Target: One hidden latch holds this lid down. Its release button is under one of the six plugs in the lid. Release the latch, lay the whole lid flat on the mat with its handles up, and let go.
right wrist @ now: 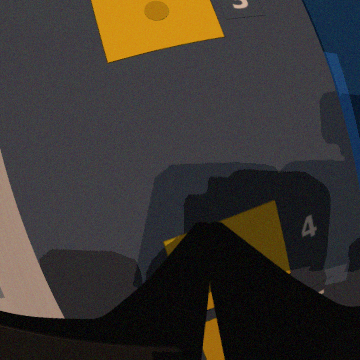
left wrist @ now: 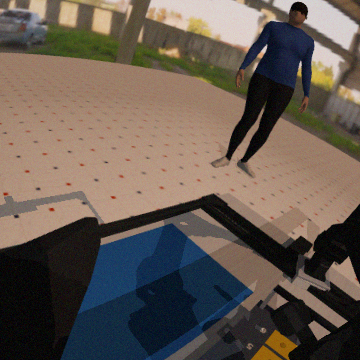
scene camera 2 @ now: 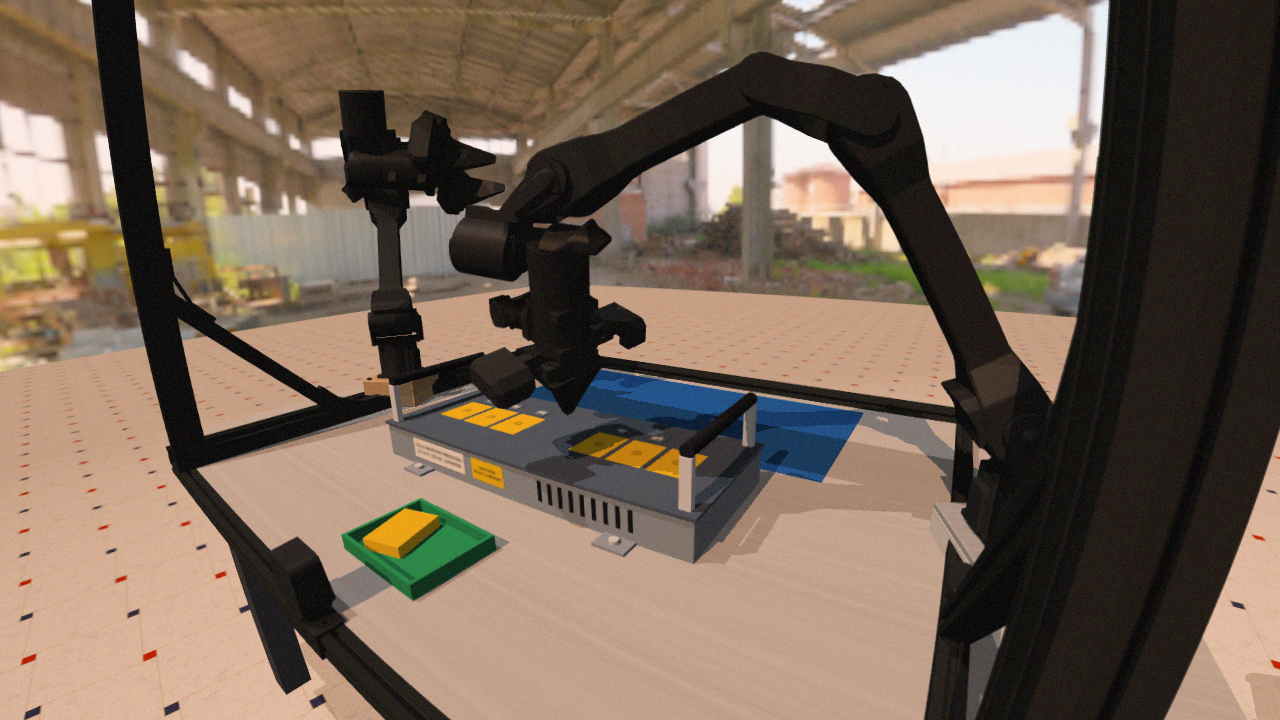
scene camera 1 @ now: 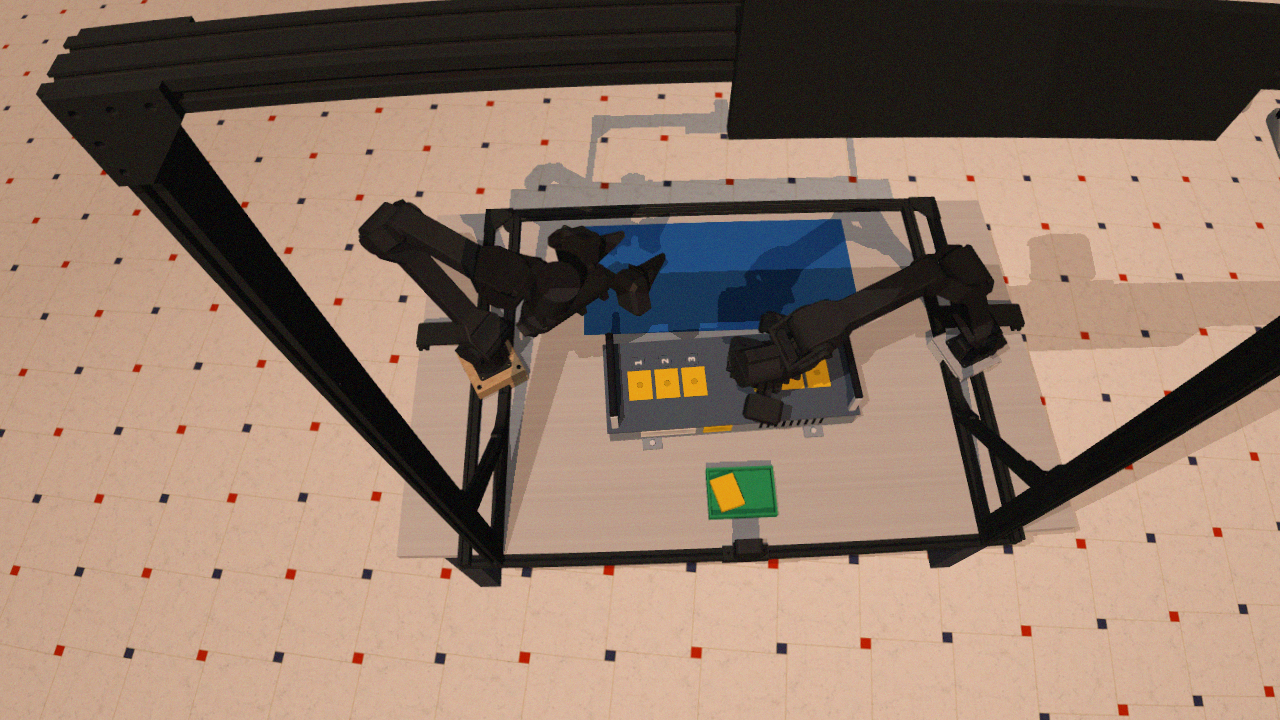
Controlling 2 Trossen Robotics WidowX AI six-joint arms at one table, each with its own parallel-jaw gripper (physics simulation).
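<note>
The dark grey lid sits level on its box, with a black-topped handle and another handle at its ends. Yellow squares fill the plug places; plug 3 is lit and plug 4 is in shadow. My right gripper is shut and empty, its tips low over plug 4's area; contact cannot be told. My left gripper is open and empty, high above the left side of the blue mat.
A green tray holding a yellow block stands in front of the box. A black frame surrounds the work area. A person stands on the floor beyond it.
</note>
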